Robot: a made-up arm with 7 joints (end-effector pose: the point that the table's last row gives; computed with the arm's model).
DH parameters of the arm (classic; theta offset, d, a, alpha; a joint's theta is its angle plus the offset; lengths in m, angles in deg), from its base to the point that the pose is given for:
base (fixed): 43.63 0 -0.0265 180
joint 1: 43.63 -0.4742 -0.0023 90
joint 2: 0 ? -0.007 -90
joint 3: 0 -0.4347 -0.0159 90
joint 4: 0 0.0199 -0.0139 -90
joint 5: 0 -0.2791 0.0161 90
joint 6: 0 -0.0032 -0.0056 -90
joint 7: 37.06 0 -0.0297 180
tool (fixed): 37.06 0.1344 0 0
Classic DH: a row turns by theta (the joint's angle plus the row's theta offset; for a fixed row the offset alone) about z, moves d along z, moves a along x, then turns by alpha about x.
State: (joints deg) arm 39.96 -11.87 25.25 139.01 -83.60 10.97 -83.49
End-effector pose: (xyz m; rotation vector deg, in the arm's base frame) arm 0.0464 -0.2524 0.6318 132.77 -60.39 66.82
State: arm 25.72 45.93 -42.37 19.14 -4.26 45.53 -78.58
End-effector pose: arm 0.5945 -0.2380 0.9234 86.48 77.43 88.73
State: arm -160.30 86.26 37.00 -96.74 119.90 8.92 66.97
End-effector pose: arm -0.4057 -0.0627 0.8589 30.91 10.93 -22.78
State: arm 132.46 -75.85 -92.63 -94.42 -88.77 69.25 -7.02
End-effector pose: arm -0.0653 0.5791 0.4318 -147.15 56.31 24.15
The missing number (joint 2, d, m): -0.0617
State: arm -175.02 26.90 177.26 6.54 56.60 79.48 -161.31
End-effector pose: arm -0.2793 -0.0518 1.1507 67.65 -41.19 99.24
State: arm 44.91 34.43 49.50 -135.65 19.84 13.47 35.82
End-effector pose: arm 0.0746 0.1778 0.7130 -47.62 -97.59 -79.89
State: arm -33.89 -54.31 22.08 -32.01 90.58 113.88 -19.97
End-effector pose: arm -0.4866 -0.4826 0.6847 111.46 23.03 45.42
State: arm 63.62 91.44 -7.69 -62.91 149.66 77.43 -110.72
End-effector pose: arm 0.0584 -0.4830 0.8360 40.36 -55.75 -104.16
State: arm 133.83 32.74 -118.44 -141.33 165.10 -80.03 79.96
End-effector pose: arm -0.4143 0.0462 0.6322 -56.52 -50.97 49.55
